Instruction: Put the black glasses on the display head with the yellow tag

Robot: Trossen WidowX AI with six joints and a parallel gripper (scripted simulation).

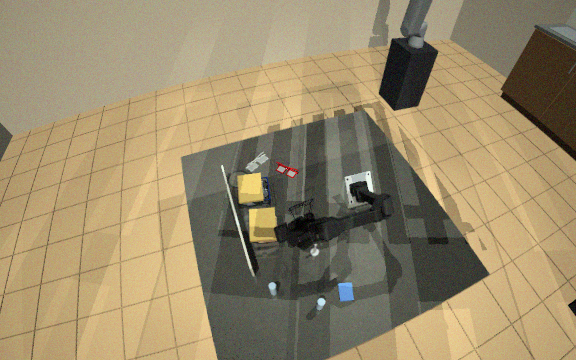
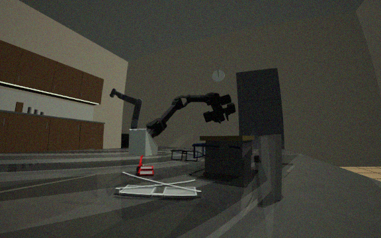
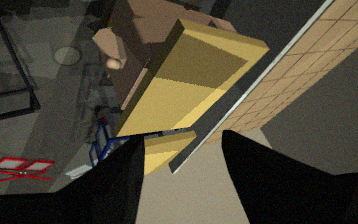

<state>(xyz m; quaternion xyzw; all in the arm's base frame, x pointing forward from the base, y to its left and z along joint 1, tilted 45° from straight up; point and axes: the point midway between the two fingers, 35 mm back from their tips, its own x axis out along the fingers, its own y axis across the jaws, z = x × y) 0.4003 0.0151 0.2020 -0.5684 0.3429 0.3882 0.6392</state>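
Right now my gripper tip is 160 mm above the peg, 120 mm past it and 80 mm to the right of it. From my gripper tip the other things lie so: blue card 300 mm to the left, 180 mm below, 180 mm behind; then thin white panel 200 mm to the right, 190 mm ahead, 130 mm below.
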